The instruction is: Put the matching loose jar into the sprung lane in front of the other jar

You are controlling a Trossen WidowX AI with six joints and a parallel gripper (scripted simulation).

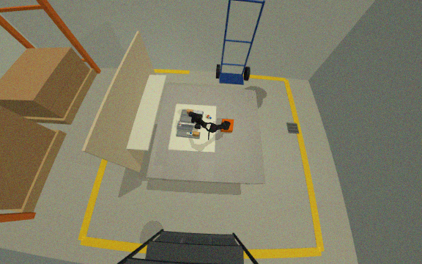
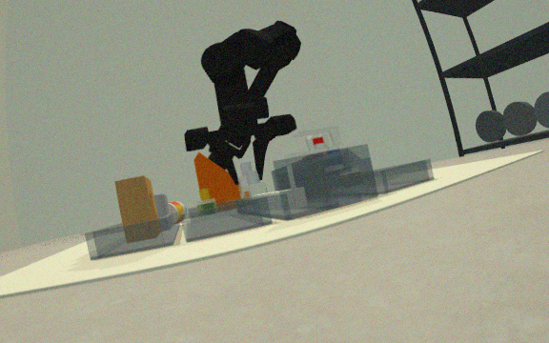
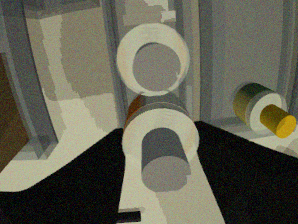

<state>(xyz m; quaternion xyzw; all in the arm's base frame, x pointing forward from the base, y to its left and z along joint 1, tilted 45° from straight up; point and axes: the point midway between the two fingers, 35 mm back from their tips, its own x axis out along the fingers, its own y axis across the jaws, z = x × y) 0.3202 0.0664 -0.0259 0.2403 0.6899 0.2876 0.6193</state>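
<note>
The grey housing lies 14 cm ahead of my gripper tip, 3 cm to the left of it and 3 cm below it.
</note>
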